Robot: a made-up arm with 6 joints.
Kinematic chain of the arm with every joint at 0, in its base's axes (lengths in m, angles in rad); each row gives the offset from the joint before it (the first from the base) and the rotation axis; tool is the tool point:
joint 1: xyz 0 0 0.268 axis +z
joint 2: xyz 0 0 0 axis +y
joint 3: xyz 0 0 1.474 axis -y
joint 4: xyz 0 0 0 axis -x
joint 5: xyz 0.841 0 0 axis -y
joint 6: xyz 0 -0.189 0 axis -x
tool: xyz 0 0 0
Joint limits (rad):
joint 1: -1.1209..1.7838
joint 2: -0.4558..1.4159
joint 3: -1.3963..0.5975
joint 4: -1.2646..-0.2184
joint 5: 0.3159..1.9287
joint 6: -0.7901..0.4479
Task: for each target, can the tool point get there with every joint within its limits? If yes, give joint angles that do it. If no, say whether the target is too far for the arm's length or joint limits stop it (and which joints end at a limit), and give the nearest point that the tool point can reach.
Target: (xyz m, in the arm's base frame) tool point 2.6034 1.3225 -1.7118
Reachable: no: too far | nearest point 1.6943 0.8607 -0.2417 | short by 1.789 m
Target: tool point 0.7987 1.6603 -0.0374
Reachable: yes | joints 1.1730 1.2713 0.4215 -1.0551 0.6756 -0.5619
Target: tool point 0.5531 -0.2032 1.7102
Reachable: yes | joints -0.1069 -0.1900 -0.0503 -0.7125 1.7532 -0.0112
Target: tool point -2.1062 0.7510 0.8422
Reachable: no: joint limits stop it (at a limit: joint 2, joint 3, joint 4) | nearest point -0.2865 0.1021 0.8059 | short by 1.932 m
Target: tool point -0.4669 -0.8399 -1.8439
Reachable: no: joint limits stop it (at a limit: joint 1, joint 2, joint 4) | nearest point 0.3353 -1.1186 -0.2901 | short by 1.771 m
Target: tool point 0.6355 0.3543 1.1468
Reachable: yes | joints 0.7573 0.0708 -0.6350 -0.3252 1.6174 0.1062
